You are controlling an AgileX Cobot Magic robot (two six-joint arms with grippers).
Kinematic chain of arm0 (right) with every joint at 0, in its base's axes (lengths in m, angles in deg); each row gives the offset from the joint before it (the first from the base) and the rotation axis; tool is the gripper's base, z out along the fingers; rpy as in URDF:
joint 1: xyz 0 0 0.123 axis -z
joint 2: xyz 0 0 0 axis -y
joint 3: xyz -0.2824 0 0.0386 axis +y
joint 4: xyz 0.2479 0 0.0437 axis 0.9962 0 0.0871
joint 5: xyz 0 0 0 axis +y
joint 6: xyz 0.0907 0 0.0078 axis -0.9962 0 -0.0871
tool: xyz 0 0 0 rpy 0 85 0
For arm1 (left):
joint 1: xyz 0 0 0.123 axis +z
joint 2: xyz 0 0 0 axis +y
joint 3: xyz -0.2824 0 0.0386 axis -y
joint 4: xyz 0.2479 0 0.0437 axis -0.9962 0 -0.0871
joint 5: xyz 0 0 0 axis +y
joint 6: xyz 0.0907 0 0.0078 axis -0.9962 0 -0.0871
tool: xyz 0 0 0 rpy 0 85 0
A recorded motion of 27 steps. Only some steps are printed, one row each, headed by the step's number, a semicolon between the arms.
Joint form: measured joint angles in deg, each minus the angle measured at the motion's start. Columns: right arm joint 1, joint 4, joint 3, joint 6, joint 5, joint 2; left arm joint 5, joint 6, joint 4, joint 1, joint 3, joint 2.
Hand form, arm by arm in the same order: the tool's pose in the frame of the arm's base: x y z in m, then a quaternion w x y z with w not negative. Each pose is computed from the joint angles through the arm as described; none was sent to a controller.
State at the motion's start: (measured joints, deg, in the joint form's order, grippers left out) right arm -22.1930 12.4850 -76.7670 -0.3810 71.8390 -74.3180; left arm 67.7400 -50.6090 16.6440 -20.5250 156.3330 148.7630
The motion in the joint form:
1: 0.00 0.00 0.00 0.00 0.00 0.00; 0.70 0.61 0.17 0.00 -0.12 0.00
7: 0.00 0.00 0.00 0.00 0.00 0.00; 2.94 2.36 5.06 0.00 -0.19 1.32
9: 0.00 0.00 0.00 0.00 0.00 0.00; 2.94 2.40 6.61 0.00 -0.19 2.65
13: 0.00 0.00 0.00 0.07 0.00 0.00; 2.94 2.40 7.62 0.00 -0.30 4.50
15: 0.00 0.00 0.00 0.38 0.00 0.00; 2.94 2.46 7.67 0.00 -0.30 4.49
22: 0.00 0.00 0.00 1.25 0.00 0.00; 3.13 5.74 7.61 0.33 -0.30 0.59
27: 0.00 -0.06 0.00 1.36 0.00 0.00; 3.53 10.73 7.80 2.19 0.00 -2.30
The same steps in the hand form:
1: 0.2203 0.1101 0.3795 0.19487 -0.17343 0.95376 0.14929; 0.5080 -0.2164 0.2399 0.31687 0.53666 0.77913 -0.06737
7: 0.2203 0.1101 0.3795 0.19487 -0.17343 0.95376 0.14929; 0.5046 -0.2228 0.2274 0.29483 0.52411 0.78983 -0.12068
9: 0.2203 0.1101 0.3795 0.19487 -0.17343 0.95376 0.14929; 0.5058 -0.2256 0.2155 0.28657 0.52133 0.79217 -0.13625
13: 0.2203 0.1101 0.3795 0.19496 -0.17401 0.95366 0.14917; 0.5077 -0.2278 0.1976 0.27235 0.51907 0.79650 -0.14826
15: 0.2203 0.1101 0.3795 0.19536 -0.17659 0.95318 0.14864; 0.5077 -0.2279 0.1977 0.27243 0.51857 0.79669 -0.14881
22: 0.2203 0.1101 0.3795 0.19649 -0.18382 0.95181 0.14716; 0.5028 -0.2226 0.2352 0.29850 0.49537 0.80200 -0.14932
27: 0.2204 0.1100 0.3794 0.19673 -0.18479 0.95168 0.14646; 0.5030 -0.2043 0.2640 0.31704 0.44889 0.82093 -0.15507

